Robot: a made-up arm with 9 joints. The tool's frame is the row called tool. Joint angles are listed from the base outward.
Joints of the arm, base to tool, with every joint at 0 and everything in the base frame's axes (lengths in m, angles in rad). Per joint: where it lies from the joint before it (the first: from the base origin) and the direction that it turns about. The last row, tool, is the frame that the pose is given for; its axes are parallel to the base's.
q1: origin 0 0 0.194 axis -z
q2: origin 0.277 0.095 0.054 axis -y
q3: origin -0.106 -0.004 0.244 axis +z
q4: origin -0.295 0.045 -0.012 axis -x
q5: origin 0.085 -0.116 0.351 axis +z
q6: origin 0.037 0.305 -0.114 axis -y
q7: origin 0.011 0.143 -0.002 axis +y
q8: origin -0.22 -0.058 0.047 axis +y
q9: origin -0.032 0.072 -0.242 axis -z
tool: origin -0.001 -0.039 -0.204
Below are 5 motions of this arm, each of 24 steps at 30 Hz.
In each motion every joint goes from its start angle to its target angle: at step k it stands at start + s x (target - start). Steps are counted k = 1, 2, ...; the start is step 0. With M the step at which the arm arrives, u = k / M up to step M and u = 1 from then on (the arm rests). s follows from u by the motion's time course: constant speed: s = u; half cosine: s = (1 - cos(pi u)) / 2; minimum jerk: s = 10 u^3 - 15 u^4 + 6 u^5.
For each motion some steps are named. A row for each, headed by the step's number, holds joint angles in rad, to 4 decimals.
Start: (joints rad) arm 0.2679 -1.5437 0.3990 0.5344 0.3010 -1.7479 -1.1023 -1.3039 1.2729
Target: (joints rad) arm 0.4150 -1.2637 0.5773 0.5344 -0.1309 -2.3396 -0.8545 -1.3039 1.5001
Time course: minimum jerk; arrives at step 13
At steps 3, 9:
3: 0.2803 -1.5201 0.4140 0.5344 0.2646 -1.7978 -1.0814 -1.3039 1.2920
9: 0.3895 -1.3123 0.5464 0.5344 -0.0560 -2.2370 -0.8975 -1.3039 1.4607

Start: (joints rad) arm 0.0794 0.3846 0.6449 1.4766 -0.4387 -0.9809 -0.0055 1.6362 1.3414
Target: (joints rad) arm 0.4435 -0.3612 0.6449 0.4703 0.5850 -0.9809 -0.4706 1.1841 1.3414
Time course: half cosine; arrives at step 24
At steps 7, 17, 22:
7: 0.1506 0.2387 0.6449 1.2797 -0.2384 -0.9809 -0.0965 1.5478 1.3414
17: 0.3723 -0.2153 0.6449 0.6672 0.3847 -0.9809 -0.3796 1.2725 1.3414
22: 0.4373 -0.3485 0.6449 0.4874 0.5676 -0.9809 -0.4627 1.1918 1.3414

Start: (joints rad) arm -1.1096 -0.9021 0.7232 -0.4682 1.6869 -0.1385 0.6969 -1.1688 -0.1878
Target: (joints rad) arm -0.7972 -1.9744 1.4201 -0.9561 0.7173 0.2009 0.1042 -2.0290 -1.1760
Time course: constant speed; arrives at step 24
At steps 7, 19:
7: -1.0185 -1.2149 0.9265 -0.6105 1.4041 -0.0395 0.5240 -1.4197 -0.4760
19: -0.8623 -1.7510 1.2749 -0.8545 0.9193 0.1302 0.2277 -1.8498 -0.9701

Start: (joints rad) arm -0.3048 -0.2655 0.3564 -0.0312 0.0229 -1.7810 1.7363 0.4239 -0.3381
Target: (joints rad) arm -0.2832 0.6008 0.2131 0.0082 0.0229 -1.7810 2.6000 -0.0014 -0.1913
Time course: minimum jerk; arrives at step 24
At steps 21, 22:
21: -0.2835 0.5869 0.2154 0.0076 0.0229 -1.7810 2.5861 0.0054 -0.1937
22: -0.2833 0.5964 0.2138 0.0080 0.0229 -1.7810 2.5956 0.0008 -0.1920

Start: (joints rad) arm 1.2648 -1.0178 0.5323 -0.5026 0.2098 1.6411 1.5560 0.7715 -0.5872
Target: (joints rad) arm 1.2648 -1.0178 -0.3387 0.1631 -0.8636 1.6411 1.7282 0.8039 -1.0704
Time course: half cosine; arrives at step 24
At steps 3, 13, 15, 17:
3: 1.2648 -1.0178 0.4991 -0.4773 0.1689 1.6411 1.5626 0.7727 -0.6056
13: 1.2648 -1.0178 0.0400 -0.1263 -0.3970 1.6411 1.6533 0.7898 -0.8603
15: 1.2648 -1.0178 -0.0699 -0.0424 -0.5323 1.6411 1.6750 0.7939 -0.9213
17: 1.2648 -1.0178 -0.1683 0.0329 -0.6536 1.6411 1.6945 0.7976 -0.9759

